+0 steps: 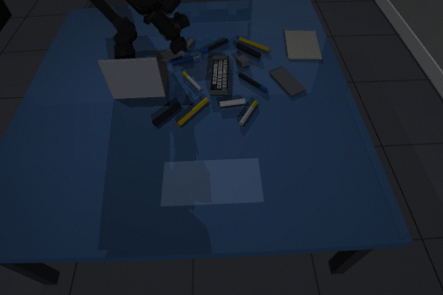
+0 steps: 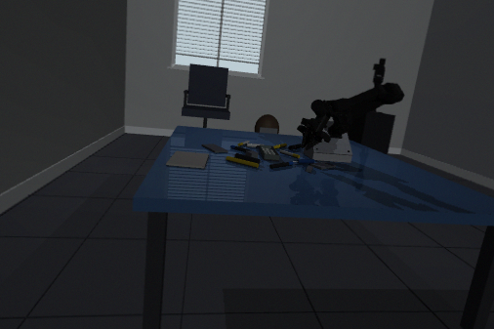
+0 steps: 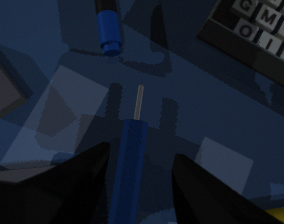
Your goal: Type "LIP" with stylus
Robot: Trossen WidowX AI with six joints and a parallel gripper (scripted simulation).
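Now: the stylus 60 mm below my gripper tip, 10 mm to the left of it and 10 mm ahead of it.
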